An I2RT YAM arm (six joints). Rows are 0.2 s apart.
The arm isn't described. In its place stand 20 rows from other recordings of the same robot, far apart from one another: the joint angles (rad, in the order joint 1, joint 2, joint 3, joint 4, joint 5, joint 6), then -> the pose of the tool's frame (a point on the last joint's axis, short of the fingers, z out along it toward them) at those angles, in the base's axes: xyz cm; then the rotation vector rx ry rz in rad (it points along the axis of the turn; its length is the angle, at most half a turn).
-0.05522, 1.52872, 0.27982, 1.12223, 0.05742, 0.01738 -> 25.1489 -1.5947 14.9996 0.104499 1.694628 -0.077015
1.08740, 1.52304, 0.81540, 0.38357, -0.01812, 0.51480 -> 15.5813 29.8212 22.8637 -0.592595 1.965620 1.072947
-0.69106, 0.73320, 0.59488, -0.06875, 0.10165, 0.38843 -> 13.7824 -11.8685 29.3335 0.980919 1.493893 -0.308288
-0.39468, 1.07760, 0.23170, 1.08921, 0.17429, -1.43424 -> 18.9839 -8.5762 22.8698 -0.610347 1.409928 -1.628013
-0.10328, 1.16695, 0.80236, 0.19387, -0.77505, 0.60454 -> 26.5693 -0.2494 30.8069 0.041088 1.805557 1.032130
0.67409, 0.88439, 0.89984, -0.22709, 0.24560, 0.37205 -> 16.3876 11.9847 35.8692 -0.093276 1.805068 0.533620
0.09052, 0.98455, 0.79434, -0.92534, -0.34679, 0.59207 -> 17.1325 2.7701 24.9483 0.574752 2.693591 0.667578
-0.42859, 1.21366, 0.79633, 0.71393, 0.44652, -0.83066 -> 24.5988 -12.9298 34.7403 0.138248 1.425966 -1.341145
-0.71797, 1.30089, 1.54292, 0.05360, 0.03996, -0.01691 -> 20.8364 -18.3891 51.6837 0.480382 1.211512 -0.656053
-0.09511, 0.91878, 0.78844, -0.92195, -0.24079, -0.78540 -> 16.4397 -0.7155 25.6691 -0.948321 2.393580 -0.009228
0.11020, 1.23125, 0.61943, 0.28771, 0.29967, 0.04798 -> 26.9001 1.9191 23.6429 0.144916 1.878136 -0.175456
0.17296, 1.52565, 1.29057, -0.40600, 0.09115, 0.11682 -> 34.3406 5.6706 31.3058 -0.011493 2.209409 0.060261
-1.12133, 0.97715, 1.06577, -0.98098, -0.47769, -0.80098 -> 9.1788 -15.2607 33.1554 0.175702 2.355098 -0.352649
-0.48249, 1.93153, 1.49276, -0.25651, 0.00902, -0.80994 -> 39.3715 -20.6582 24.0535 -0.380069 2.331197 -0.674207
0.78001, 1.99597, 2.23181, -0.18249, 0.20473, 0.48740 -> 33.3381 31.9628 47.5386 -0.060638 1.579572 0.851489
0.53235, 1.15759, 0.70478, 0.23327, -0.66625, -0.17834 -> 21.2928 15.0968 27.9839 -1.067042 1.476256 0.845576
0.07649, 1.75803, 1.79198, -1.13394, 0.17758, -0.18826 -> 36.0848 2.1348 34.3992 -0.295764 2.652962 -0.272969
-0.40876, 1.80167, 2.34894, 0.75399, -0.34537, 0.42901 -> 26.8173 -10.3027 65.2835 -0.205073 0.383433 0.066474
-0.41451, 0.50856, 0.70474, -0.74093, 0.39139, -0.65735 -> 9.4709 -5.6509 29.3254 -0.022992 2.251898 -1.025276
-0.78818, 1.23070, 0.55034, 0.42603, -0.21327, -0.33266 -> 19.2502 -18.2890 22.7526 0.269138 1.840835 -0.593973
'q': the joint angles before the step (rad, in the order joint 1, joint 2, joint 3, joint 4, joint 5, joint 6). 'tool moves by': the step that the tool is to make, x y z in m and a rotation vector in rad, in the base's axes. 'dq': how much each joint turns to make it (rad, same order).
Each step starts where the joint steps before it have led.
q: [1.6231, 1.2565, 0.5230, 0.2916, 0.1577, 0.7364]
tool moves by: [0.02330, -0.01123, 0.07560, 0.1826, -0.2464, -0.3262]
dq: [-0.0446, -0.1657, 0.1226, -0.0600, 0.3482, -0.1549]
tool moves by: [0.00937, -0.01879, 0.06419, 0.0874, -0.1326, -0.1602]
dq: [-0.0200, -0.0996, 0.1412, -0.0781, 0.1567, -0.1350]
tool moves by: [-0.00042, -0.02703, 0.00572, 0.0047, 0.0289, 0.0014]
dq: [0.0000, -0.1166, -0.0135, -0.1212, -0.0031, 0.0365]
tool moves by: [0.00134, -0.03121, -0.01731, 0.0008, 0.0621, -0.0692]
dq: [0.0000, -0.1412, -0.0844, -0.1135, 0.0629, 0.0889]
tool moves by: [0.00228, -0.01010, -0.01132, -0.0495, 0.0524, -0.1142]
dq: [0.0015, -0.0247, -0.0048, -0.1410, 0.1042, 0.1012]
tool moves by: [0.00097, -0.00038, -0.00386, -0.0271, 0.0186, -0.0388]
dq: [-0.0015, 0.0107, 0.0078, -0.0554, 0.0309, 0.0417]
